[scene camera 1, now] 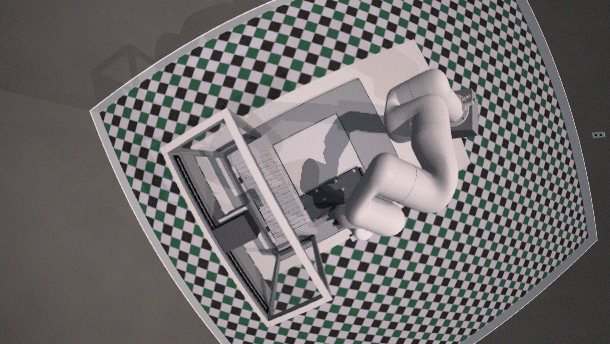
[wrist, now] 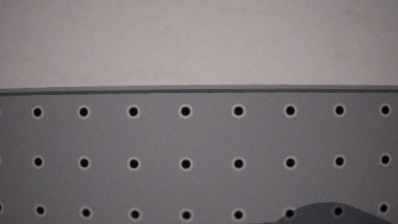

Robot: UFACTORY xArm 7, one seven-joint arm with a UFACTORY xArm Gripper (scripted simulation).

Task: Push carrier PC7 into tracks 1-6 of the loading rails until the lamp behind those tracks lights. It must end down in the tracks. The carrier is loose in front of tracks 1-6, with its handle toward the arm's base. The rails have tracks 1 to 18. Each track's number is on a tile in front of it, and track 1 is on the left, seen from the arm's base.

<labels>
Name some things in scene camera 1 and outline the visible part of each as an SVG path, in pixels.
A carrier PC7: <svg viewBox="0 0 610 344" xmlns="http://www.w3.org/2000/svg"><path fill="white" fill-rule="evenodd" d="M362 167L358 168L356 166L300 196L305 207L304 209L308 212L312 221L348 201L352 191L364 174Z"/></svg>
</labels>
